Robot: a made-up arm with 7 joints.
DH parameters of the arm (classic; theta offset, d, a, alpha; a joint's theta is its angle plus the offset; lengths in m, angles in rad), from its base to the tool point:
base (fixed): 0 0.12 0 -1.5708
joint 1: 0 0.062 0.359 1.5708
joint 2: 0 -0.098 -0.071 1.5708
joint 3: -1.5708 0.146 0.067 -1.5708
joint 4: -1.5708 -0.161 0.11 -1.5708
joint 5: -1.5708 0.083 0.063 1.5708
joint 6: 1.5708 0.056 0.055 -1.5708
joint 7: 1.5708 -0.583 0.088 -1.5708
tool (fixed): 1.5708 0.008 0 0
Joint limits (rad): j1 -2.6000..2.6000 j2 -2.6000..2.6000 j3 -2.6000..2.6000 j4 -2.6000..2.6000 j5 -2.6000..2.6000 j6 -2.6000..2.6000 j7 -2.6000..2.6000
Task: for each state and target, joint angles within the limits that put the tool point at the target. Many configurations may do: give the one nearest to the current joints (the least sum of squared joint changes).
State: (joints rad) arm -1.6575 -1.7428 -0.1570 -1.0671 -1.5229 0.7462 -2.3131
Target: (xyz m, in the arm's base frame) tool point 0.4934 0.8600 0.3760
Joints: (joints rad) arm -1.5798 -2.0677 -0.4026 -1.0075 -1.8268 0.7183 -2.3637
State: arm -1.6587 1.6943 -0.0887 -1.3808 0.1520 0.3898 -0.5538
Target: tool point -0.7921 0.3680 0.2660
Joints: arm -2.5089 1.8012 0.1163 -1.6591 0.5642 0.2597 -0.5216
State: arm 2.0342 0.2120 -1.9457 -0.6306 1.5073 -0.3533 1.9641
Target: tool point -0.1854 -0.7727 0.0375
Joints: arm 2.0192 -0.3001 -1.9146 -0.2435 1.4867 -0.1318 1.9731
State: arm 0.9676 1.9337 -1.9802 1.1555 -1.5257 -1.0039 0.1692
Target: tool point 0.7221 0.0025 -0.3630
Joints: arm 0.7092 1.0344 -1.4157 1.2357 -1.6376 -1.0946 0.2102
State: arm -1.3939 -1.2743 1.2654 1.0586 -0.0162 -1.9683 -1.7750
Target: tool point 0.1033 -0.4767 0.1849
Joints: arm -1.7546 -0.8814 0.9834 1.7876 0.1063 -1.4015 -1.7150
